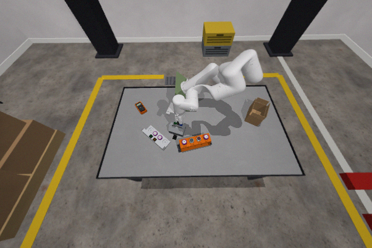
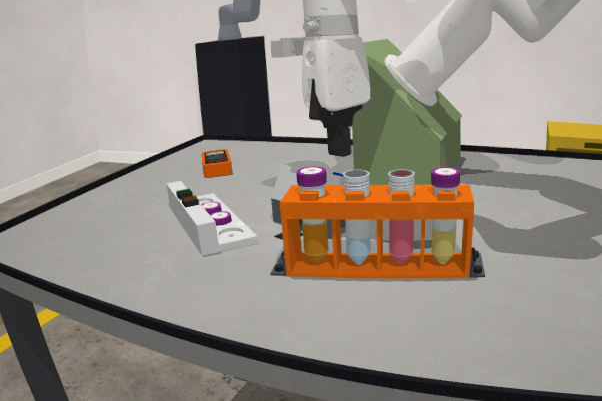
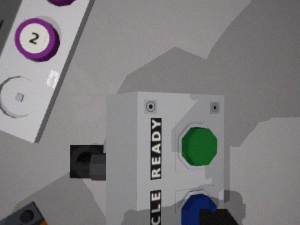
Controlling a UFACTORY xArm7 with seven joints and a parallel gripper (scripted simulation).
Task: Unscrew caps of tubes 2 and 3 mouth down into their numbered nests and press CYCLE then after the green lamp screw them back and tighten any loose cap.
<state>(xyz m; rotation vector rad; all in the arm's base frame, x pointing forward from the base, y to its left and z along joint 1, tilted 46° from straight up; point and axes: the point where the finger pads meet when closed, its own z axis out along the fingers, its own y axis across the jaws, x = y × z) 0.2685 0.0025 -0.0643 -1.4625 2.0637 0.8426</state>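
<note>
The blue cycle key is 50 mm below my hand. From my hand the other things lie so: grey key housing (10 mm ahead, 20 mm to the right, 70 mm below); then orange meter (190 mm behind, 360 mm to the right, 100 mm below); then green ready key (10 mm behind, 40 mm to the right, 50 mm below).
</note>
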